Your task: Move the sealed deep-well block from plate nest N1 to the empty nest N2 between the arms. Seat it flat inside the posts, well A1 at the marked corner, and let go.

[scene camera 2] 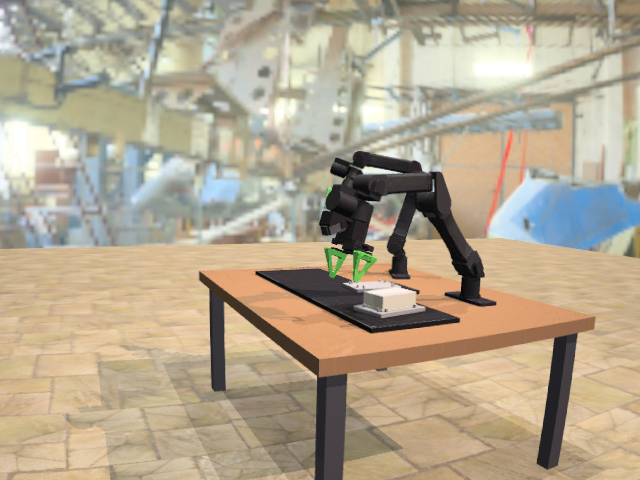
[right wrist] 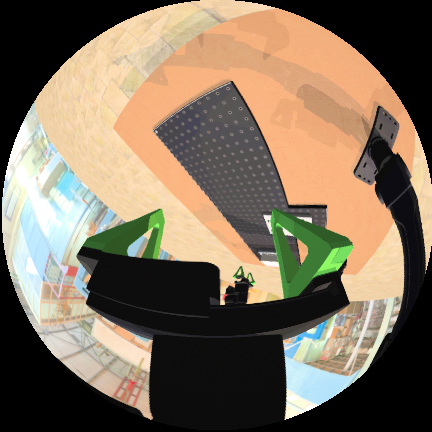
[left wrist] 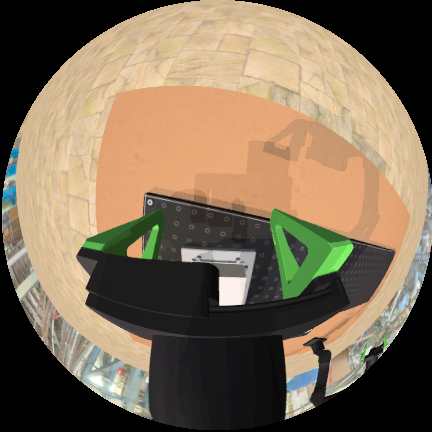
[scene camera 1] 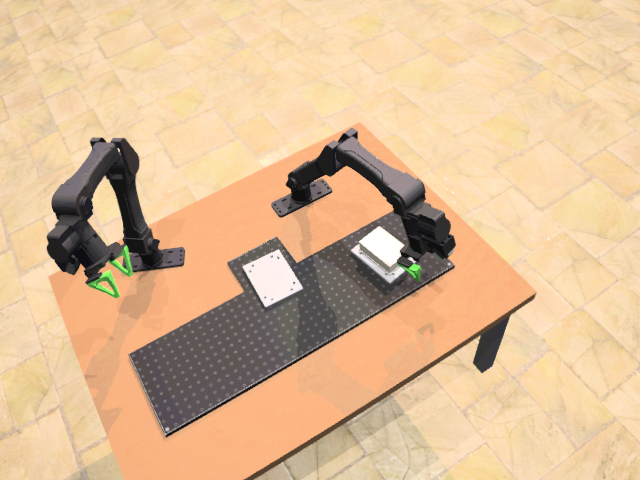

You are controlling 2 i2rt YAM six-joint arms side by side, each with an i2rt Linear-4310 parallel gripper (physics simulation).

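Places are measured from the left arm's base along level axes (x up, y ahead, z left), in centimetres.
Where they show: left gripper, fingertip midpoint: point(scene camera 2: 343, 279) point(right wrist: 245, 268) point(left wrist: 216, 214) point(scene camera 1: 429, 269); right gripper, fingertip midpoint: point(right wrist: 217, 214) point(scene camera 1: 124, 286); left arm's base, origin of the base link: point(scene camera 2: 469, 300) point(scene camera 1: 302, 198); right arm's base, origin of the base link: point(scene camera 2: 399, 275) point(right wrist: 377, 147) point(left wrist: 315, 341) point(scene camera 1: 153, 261).
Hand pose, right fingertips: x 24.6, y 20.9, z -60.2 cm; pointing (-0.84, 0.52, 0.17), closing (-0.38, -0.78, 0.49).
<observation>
Each offset is from my right fingertips to the centre of the thing. Level surfaces: height alone.
The white, box-shaped deep-well block {dz +68.6, dx -20.0, dy +14.5 cm} point(scene camera 1: 381, 248) point(scene camera 2: 390, 299) point(left wrist: 233, 290) sits on the light grey plate nest N1 {dz +68.6, dx -22.2, dy +14.5 cm} point(scene camera 1: 391, 277) point(scene camera 2: 382, 313) point(left wrist: 248, 259). Its well A1 cannot be made out. Nest N2 {dz +37.1, dx -22.2, dy +3.1 cm} point(scene camera 1: 272, 279) point(scene camera 2: 369, 284) point(right wrist: 304, 219), a white plate with small corner posts, is bare. My left gripper point(scene camera 1: 432, 268) point(scene camera 2: 344, 279) point(left wrist: 216, 214) point(right wrist: 245, 268) is open and empty, above and apart from the block; one finger is hidden in scene camera 1. My right gripper point(scene camera 1: 124, 285) point(right wrist: 217, 214) is open and empty, raised at the far left of scene camera 1 and mostly hidden in scene camera 2.
Both nests stand on the black perforated board {dx -23.3 cm} point(scene camera 1: 206, 351) point(scene camera 2: 305, 291) point(right wrist: 215, 135), which lies on the orange-brown table {dx -24.6 cm} point(scene camera 1: 320, 397) point(scene camera 2: 465, 335) point(left wrist: 160, 140) point(right wrist: 300, 60). The left arm's base point(scene camera 1: 301, 197) stands behind the board; the right arm's base point(scene camera 1: 173, 258) stands farther left.
</observation>
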